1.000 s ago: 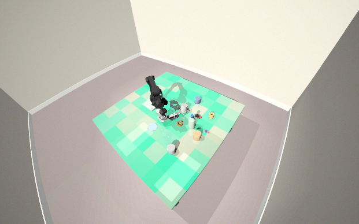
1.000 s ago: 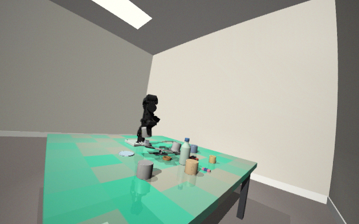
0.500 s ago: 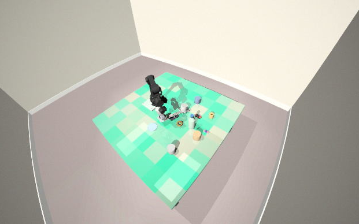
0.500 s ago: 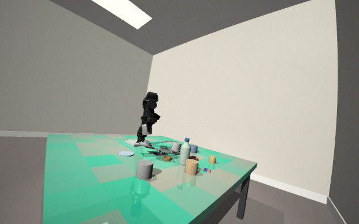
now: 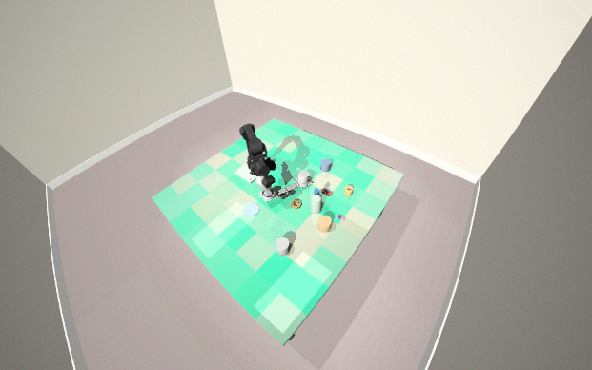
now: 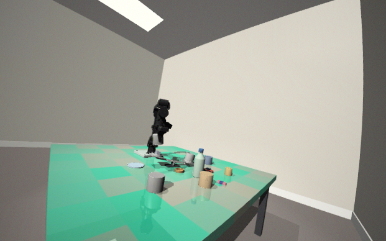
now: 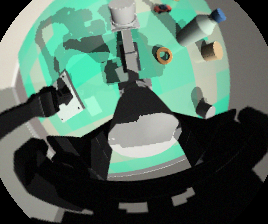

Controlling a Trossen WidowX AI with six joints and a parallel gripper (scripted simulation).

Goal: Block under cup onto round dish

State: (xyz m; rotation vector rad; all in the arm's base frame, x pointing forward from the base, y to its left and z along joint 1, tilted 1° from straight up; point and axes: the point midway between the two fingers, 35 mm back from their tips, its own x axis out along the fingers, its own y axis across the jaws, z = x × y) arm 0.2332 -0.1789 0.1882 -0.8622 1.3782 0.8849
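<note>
My gripper tip is now 10 mm short of the grey block, 10 mm to the right of it and 80 mm above it. Also, from my gripper tip: blue cup 170 mm ahead, 460 mm to the left, 130 mm below; bottle 280 mm ahead, 90 mm to the left, 60 mm below; light blue round dish 60 mm behind, 100 mm to the right, 170 mm below.
</note>
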